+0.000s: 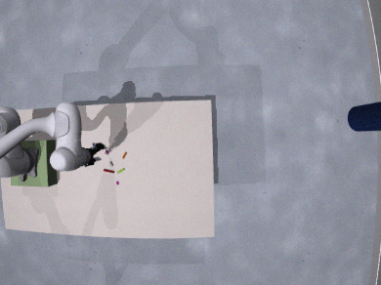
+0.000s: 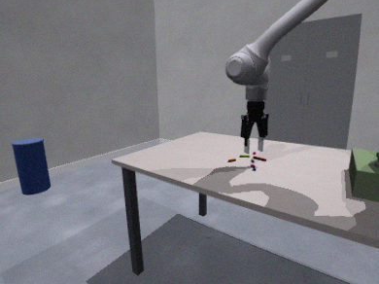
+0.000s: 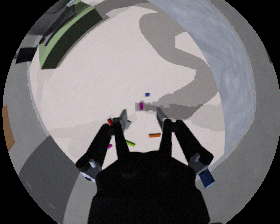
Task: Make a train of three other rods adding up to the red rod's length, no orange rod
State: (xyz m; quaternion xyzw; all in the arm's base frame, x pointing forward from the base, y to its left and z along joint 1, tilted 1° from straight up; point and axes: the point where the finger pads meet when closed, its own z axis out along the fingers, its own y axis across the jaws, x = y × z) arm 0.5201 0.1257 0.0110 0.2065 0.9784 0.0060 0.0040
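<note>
Now: the blue rod 2 cm behind my hand, 3 cm to the left of it and 10 cm below it. Also, from my hand: orange rod: 12 cm ahead, 1 cm to the right, 10 cm below; then grey rod: 4 cm ahead, 7 cm to the right, 10 cm below; then red rod: 2 cm ahead, 12 cm to the right, 10 cm below.
</note>
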